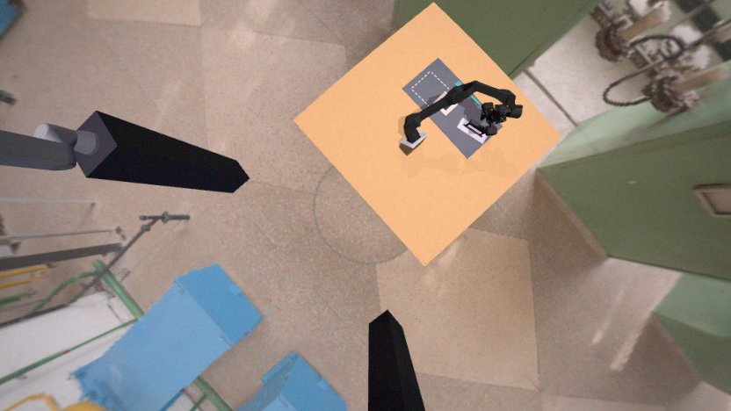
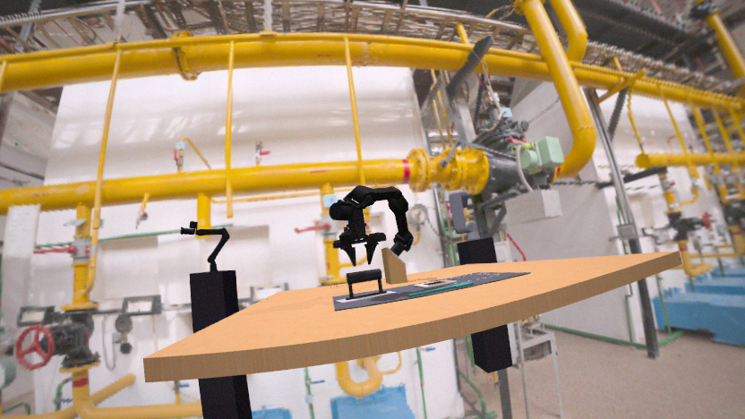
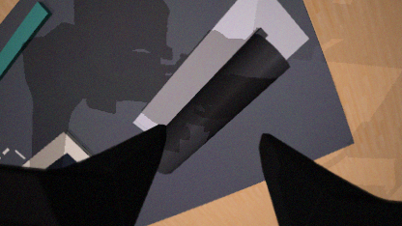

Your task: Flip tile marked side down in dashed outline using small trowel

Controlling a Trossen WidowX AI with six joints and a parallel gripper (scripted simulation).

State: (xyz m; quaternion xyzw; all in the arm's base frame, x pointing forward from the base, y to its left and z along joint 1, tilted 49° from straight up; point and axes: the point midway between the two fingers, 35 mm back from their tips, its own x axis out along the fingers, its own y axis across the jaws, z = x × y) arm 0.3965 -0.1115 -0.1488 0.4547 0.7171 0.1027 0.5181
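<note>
My gripper tip is 10 mm past the small trowel, 20 mm to the right of it and 70 mm above it. Also, from my gripper tip: grey mat: 210 mm to the left, 130 mm below; teal trowel: 140 mm ahead, 240 mm to the left, 100 mm below; tile: 30 mm behind, 260 mm to the left, 100 mm below.
</note>
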